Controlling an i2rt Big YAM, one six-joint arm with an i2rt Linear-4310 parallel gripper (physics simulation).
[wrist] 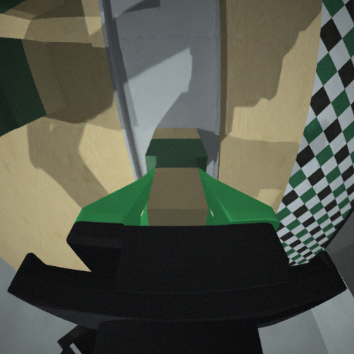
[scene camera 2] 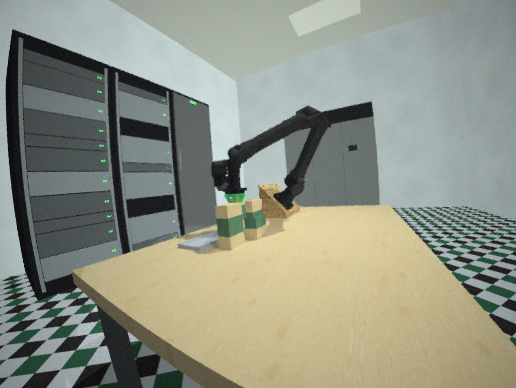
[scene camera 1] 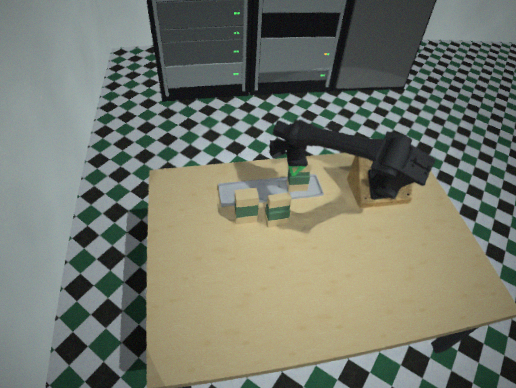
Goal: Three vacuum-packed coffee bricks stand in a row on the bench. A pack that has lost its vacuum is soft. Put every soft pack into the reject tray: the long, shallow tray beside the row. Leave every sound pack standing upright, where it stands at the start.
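Places are measured from the arm's base along level axes (x right, y ahead, z up), in centimetres.
Pixels of known places: gripper, fingertip midpoint: (scene camera 1: 292, 172); arm's base, link origin: (scene camera 2: 282, 201) (scene camera 1: 379, 183).
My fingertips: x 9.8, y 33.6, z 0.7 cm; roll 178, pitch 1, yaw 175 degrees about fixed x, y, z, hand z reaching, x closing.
Ahead of a thing's pixels: the offset from my fingertips to its top centre. Level surfaces: height alone.
My gripper (scene camera 1: 297, 170) (scene camera 2: 235, 198) (wrist: 176, 174) is shut on a tan coffee pack with a green band (scene camera 1: 299, 179) (wrist: 177, 152). It holds the pack upright by its upper part, at the right part of the grey reject tray {dx -0.4, dy +8.3, dz -7.6 cm} (scene camera 1: 227, 192) (scene camera 2: 199, 243) (wrist: 160, 82) in scene camera 1. I cannot tell whether the pack's base touches the tray. The left pack {dx -12.7, dy +20.7, dz +5.1 cm} (scene camera 1: 246, 206) (scene camera 2: 230, 226) stands upright in front of the tray and mostly hides the held pack in scene camera 2. The middle pack {dx -15.6, dy +9.4, dz +5.1 cm} (scene camera 1: 278, 210) (scene camera 2: 254, 220) stands upright beside it; its green band bulges past its ends.
The arm's wooden base block (scene camera 1: 354, 181) (scene camera 2: 270, 196) stands on the bench {dz -9.0 cm} (scene camera 1: 300, 300) (scene camera 2: 320, 300) to the right of the tray in scene camera 1. The bench's back edge runs close behind the tray. Server racks (scene camera 1: 250, 45) stand beyond the bench.
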